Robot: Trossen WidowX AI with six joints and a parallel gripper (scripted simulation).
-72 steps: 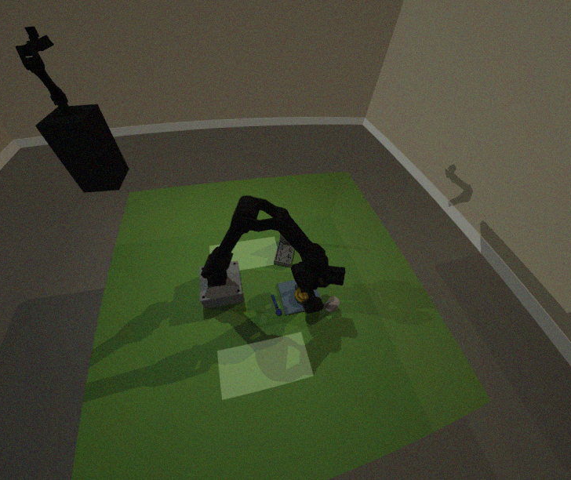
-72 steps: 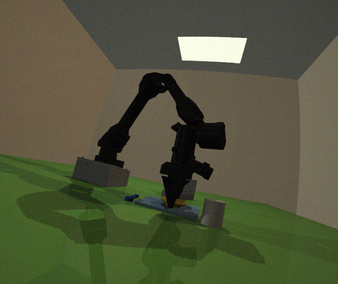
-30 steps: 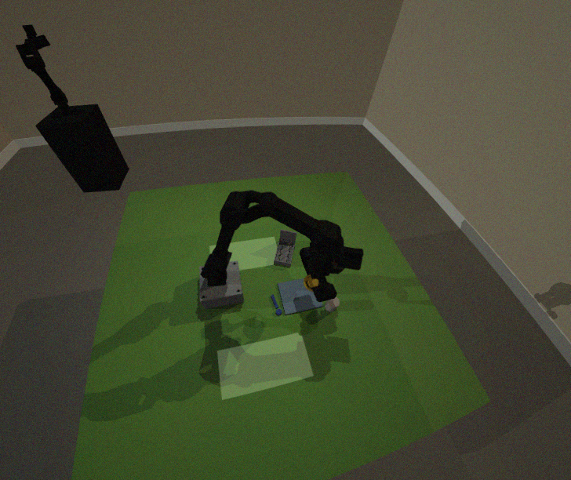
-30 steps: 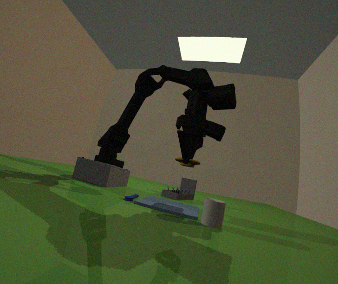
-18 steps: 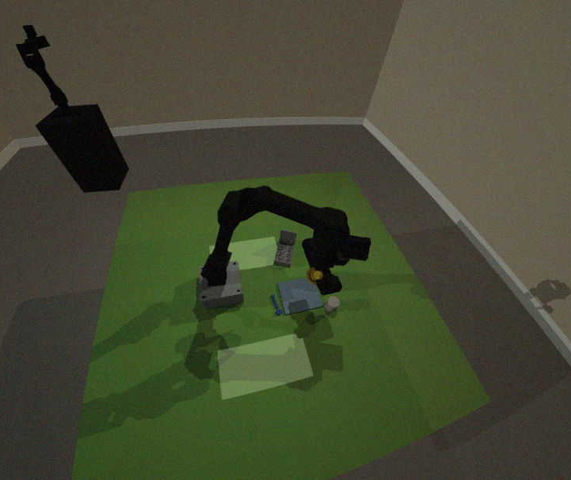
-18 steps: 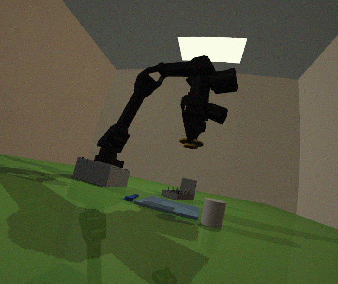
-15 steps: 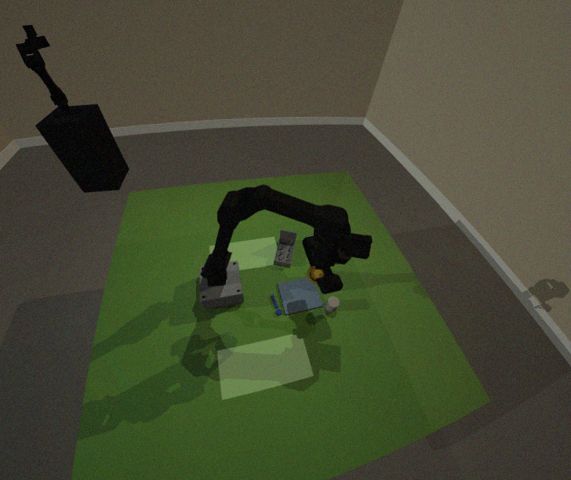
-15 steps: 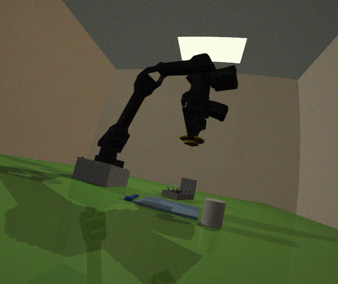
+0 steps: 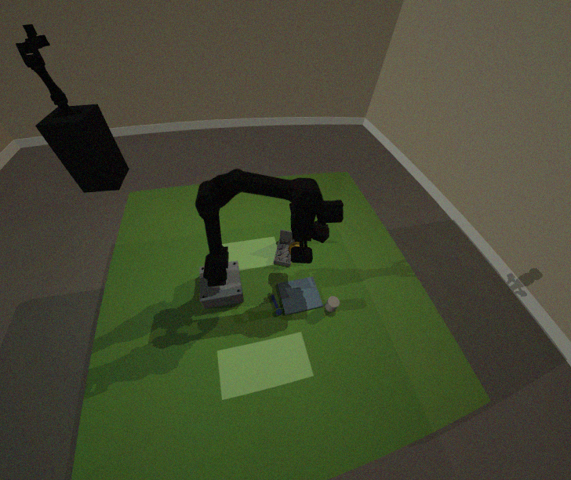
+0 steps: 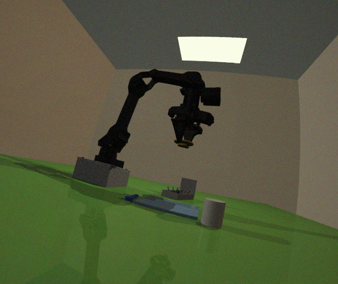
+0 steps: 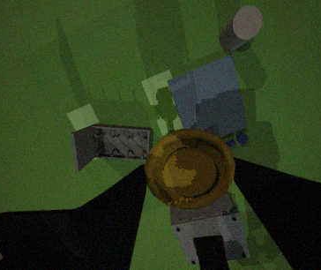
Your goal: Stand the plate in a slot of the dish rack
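Now: the dish rack 10 mm behind my gripper tip, 120 mm to the left of it and 160 mm below it. From my gripper tip the other things lie so: yellow plate (10 mm above); then blue flat board (20 mm ahead, 80 mm to the right, 180 mm below); then blue spoon (80 mm behind, 120 mm to the right, 180 mm below).
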